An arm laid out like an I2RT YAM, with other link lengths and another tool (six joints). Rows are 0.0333 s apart.
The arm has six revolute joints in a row. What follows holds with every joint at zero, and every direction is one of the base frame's.
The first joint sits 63.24 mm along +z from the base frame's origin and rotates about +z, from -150 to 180 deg.
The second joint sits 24.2 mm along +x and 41.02 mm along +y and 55.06 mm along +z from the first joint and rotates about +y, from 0 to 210 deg.
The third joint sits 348.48 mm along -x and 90.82 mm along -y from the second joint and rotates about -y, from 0 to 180 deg.
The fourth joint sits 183.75 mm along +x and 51.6 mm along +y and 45 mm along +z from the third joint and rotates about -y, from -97 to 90 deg.
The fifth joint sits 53.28 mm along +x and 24.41 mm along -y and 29.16 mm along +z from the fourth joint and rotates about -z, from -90 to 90 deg.
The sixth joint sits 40.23 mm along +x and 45.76 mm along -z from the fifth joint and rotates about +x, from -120 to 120 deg.
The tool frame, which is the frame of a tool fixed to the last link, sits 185 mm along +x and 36 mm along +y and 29 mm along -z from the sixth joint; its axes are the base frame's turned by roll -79.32, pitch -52.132 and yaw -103.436 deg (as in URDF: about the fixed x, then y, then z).
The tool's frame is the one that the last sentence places.
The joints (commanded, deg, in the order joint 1, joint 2, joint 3, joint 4, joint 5, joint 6), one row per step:
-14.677 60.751 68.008 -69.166 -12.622 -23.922
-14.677 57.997 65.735 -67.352 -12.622 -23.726
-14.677 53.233 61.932 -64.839 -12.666 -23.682
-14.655 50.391 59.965 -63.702 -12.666 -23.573
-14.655 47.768 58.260 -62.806 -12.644 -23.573
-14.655 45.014 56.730 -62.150 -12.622 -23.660
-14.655 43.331 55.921 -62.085 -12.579 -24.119
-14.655 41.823 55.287 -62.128 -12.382 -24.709
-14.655 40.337 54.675 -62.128 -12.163 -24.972
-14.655 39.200 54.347 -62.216 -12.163 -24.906
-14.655 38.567 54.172 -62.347 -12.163 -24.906
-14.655 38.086 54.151 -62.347 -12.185 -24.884
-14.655 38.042 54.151 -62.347 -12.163 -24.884
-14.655 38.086 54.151 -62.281 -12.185 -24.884
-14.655 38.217 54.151 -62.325 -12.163 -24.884
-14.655 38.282 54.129 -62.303 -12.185 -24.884
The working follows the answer.
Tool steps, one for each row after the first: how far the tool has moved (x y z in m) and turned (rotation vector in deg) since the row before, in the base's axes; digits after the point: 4 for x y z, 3 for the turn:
-0.0043 0.0013 -0.0038 -0.480 -2.202 -0.167
-0.0091 0.0026 -0.0077 -0.820 -3.367 -0.013
-0.0056 0.0016 -0.0043 -0.445 -1.939 -0.065
-0.0052 0.0013 -0.0041 -0.476 -1.751 -0.013
-0.0056 0.0013 -0.0039 -0.548 -1.819 0.053
-0.0044 0.0007 -0.0028 -0.574 -0.924 0.315
-0.0041 -0.0001 -0.0026 -0.752 -0.794 0.306
-0.0036 -0.0001 -0.0025 -0.559 -0.815 0.046
-0.0026 0.0007 -0.0012 -0.137 -0.695 -0.048
-0.0017 0.0005 -0.0009 -0.083 -0.316 0.000
-0.0006 0.0003 0.0002 -0.085 -0.448 0.000
-0.0001 -0.0001 0.0000 -0.027 -0.039 -0.015
0.0003 0.0000 0.0002 0.010 -0.025 0.015
0.0000 -0.0001 -0.0002 0.029 0.173 -0.015
0.0001 0.0001 -0.0001 0.032 0.059 0.015

Tool pose at each row, in the base's axes (x y z in m, rotation vector in deg; rounded; the steps above come from the unrounded poses):
0.1145 0.0188 0.2262 -157.310 36.331 -52.749
0.1103 0.0201 0.2225 -156.298 36.047 -55.944
0.1012 0.0227 0.2148 -154.725 35.215 -60.785
0.0956 0.0243 0.2105 -153.733 34.813 -63.547
0.0904 0.0255 0.2065 -152.862 34.348 -66.060
0.0847 0.0269 0.2025 -151.962 33.740 -68.673
0.0803 0.0275 0.1997 -151.724 32.893 -70.096
0.0762 0.0274 0.1970 -151.718 31.990 -71.465
0.0725 0.0273 0.1946 -151.538 31.534 -72.814
0.0699 0.0280 0.1934 -151.107 31.431 -73.780
0.0682 0.0285 0.1925 -150.924 31.343 -74.225
0.0675 0.0288 0.1927 -150.637 31.235 -74.836
0.0675 0.0287 0.1927 -150.628 31.236 -74.905
0.0678 0.0287 0.1929 -150.599 31.217 -74.926
0.0678 0.0286 0.1927 -150.715 31.278 -74.697
0.0679 0.0287 0.1926 -150.735 31.282 -74.600

